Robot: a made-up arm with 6 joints. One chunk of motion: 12 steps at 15 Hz.
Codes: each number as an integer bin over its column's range. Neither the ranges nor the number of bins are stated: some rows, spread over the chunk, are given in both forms.
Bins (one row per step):
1: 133 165 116 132 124 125
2: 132 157 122 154 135 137
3: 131 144 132 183 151 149
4: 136 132 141 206 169 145
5: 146 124 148 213 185 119
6: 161 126 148 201 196 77
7: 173 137 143 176 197 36
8: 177 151 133 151 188 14
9: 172 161 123 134 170 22
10: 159 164 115 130 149 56
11: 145 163 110 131 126 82
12: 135 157 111 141 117 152
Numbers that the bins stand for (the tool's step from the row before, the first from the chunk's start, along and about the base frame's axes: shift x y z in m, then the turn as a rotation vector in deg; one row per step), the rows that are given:
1: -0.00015 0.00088 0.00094 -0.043 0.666 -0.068
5: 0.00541 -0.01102 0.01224 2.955 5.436 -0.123
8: 0.01866 -0.00318 0.00694 0.660 5.671 -1.082
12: 0.00071 -0.00144 -0.00082 0.290 0.119 0.179
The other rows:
2: -0.00058 -0.00144 0.00306 0.771 1.526 0.042
3: -0.00100 -0.00521 0.00659 1.845 2.778 0.151
4: 0.00113 -0.00869 0.00976 2.696 4.185 0.115
6: 0.01182 -0.01044 0.01224 2.511 6.296 -0.506
7: 0.01695 -0.00724 0.01047 1.585 6.375 -0.881
9: 0.01652 -0.00028 0.00341 0.031 4.263 -1.009
10: 0.01096 0.00059 0.00059 -0.117 2.621 -0.698
11: 0.00498 0.00030 -0.00118 -0.080 0.823 -0.461

